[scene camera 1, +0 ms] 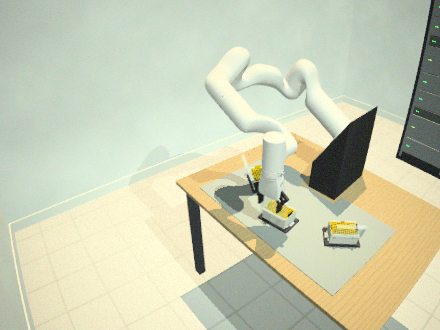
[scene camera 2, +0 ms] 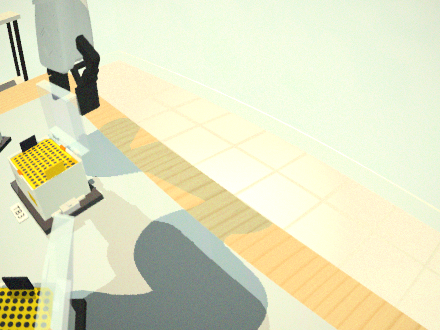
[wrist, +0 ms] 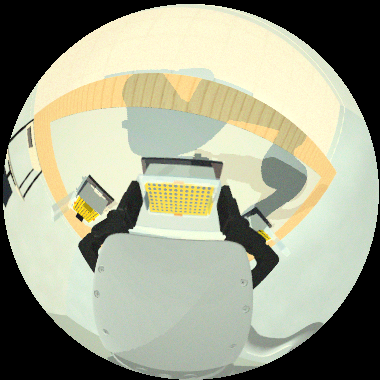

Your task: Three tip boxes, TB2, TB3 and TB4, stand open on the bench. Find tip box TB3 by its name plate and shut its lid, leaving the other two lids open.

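The white box with yellow tip rack (scene camera 1: pixel 278 215) (scene camera 2: pixel 48 185) (wrist: pixel 180 198) in the middle is TB3; its name plate (scene camera 2: pixel 19 212) reads TB3. Its clear lid (scene camera 2: pixel 62 112) (wrist: pixel 177 232) stands upright and open. My gripper (scene camera 1: pixel 270 204) (scene camera 2: pixel 74 100) (wrist: pixel 178 192) is open and empty, its fingers apart at the lid's two ends in the wrist view. The right-hand box (scene camera 1: pixel 344 231) (wrist: pixel 87 206) and the rear box (scene camera 1: pixel 256 173) (scene camera 2: pixel 22 310) (wrist: pixel 263 233) have open lids. Their name plates are not readable.
The boxes stand on a grey mat (scene camera 1: pixel 310 270) (wrist: pixel 90 135) on the wooden table (scene camera 1: pixel 390 270) (wrist: pixel 45 130). A tall black wedge-shaped block (scene camera 1: pixel 332 167) stands beside the mat, near the arm. A dark server rack (scene camera 1: pixel 429 163) stands beyond the table.
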